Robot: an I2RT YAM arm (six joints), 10 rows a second.
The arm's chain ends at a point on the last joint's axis. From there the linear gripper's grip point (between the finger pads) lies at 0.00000 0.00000 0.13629 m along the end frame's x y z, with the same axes.
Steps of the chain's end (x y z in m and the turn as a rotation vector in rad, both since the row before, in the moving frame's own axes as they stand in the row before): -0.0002, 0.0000, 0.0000, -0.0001, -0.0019, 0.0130; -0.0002, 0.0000, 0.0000, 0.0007, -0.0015, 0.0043; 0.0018, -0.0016, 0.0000, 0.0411, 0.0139, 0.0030; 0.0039, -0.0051, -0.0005, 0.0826, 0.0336, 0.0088; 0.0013, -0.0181, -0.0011, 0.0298, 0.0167, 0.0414; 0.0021, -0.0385, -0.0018, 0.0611, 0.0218, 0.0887; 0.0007, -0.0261, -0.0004, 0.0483, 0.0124, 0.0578; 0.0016, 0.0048, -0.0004, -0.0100, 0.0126, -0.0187; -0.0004, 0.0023, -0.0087, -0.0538, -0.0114, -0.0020
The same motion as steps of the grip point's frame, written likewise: -0.0005, 0.0000, 0.0000, -0.0001, -0.0019, 0.0130; -0.0004, -0.0001, 0.0000, 0.0007, -0.0015, 0.0043; 0.0037, -0.0072, -0.0001, 0.0411, 0.0139, 0.0030; 0.0085, -0.0163, -0.0010, 0.0826, 0.0336, 0.0088; 0.0037, -0.0221, -0.0012, 0.0298, 0.0167, 0.0414; 0.0054, -0.0467, -0.0021, 0.0611, 0.0218, 0.0887; 0.0026, -0.0326, -0.0006, 0.0483, 0.0124, 0.0578; 0.0033, 0.0061, -0.0004, -0.0100, 0.0126, -0.0187; -0.0019, 0.0096, -0.0089, -0.0538, -0.0114, -0.0020
